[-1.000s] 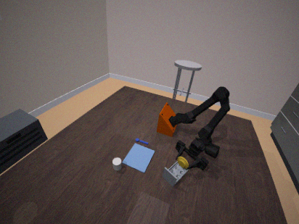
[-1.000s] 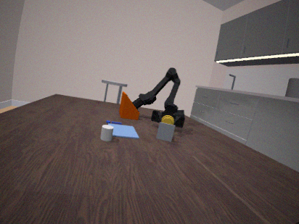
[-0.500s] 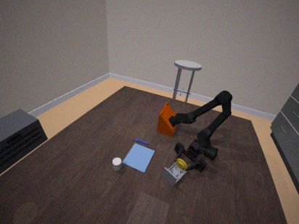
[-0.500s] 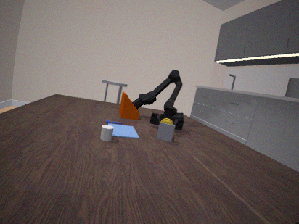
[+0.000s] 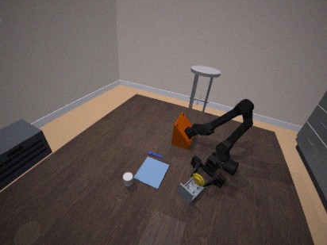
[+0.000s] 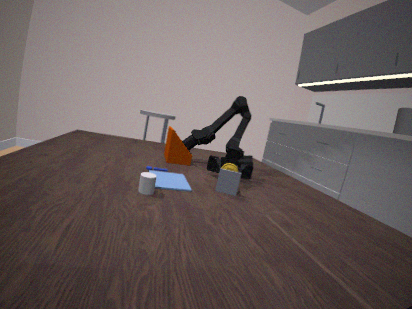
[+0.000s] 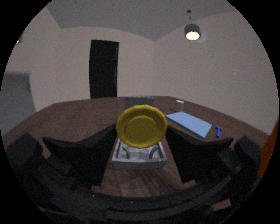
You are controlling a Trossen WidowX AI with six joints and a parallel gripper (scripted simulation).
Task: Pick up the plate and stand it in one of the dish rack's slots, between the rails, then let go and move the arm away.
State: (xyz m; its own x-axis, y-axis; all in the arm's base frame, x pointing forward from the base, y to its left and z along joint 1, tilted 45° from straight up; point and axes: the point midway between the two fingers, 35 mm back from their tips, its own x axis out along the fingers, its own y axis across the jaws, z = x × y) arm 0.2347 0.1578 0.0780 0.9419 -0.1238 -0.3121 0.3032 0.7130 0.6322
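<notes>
The yellow plate is 1 cm behind my gripper tip. From my gripper tip the other things lie so: grey dish rack: 3 cm below, 2 cm ahead, 1 cm to the right; blue mat: 22 cm to the right, 5 cm below, 4 cm ahead; blue spoon: 27 cm to the right, 6 cm behind, 5 cm below.
</notes>
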